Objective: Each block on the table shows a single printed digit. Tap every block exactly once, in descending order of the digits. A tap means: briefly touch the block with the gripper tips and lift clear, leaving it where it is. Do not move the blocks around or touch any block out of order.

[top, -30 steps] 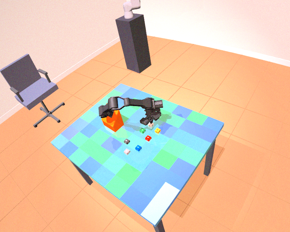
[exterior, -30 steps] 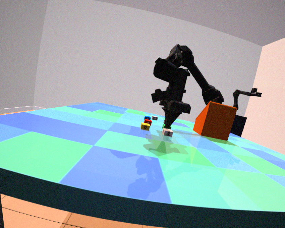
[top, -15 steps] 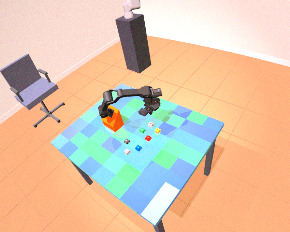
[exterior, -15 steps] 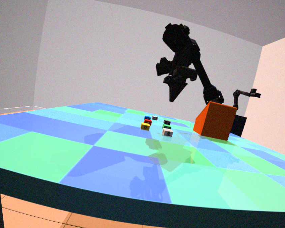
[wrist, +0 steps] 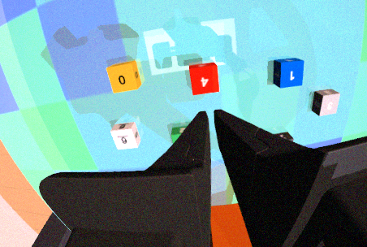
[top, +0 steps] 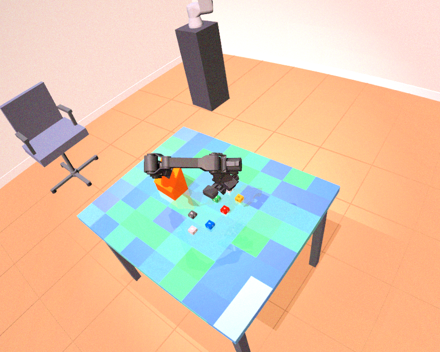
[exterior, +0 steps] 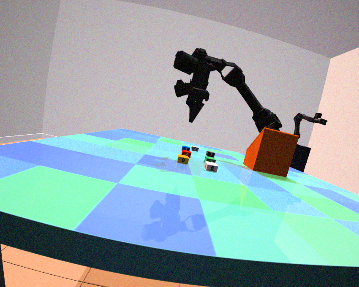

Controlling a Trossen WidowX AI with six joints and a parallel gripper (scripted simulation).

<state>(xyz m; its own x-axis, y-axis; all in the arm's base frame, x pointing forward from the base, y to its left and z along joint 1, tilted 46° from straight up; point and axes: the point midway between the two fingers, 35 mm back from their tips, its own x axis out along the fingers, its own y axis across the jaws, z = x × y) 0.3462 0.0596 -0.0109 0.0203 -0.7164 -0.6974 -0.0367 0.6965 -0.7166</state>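
The red block lies 120 mm below my gripper tip, 10 mm to the right of it and 10 mm behind it. Also, from my gripper tip: blue block (120 mm to the right, 120 mm below, 10 mm behind); then green block (120 mm below, 100 mm behind, 20 mm to the left); then yellow block (120 mm below, 90 mm to the left).
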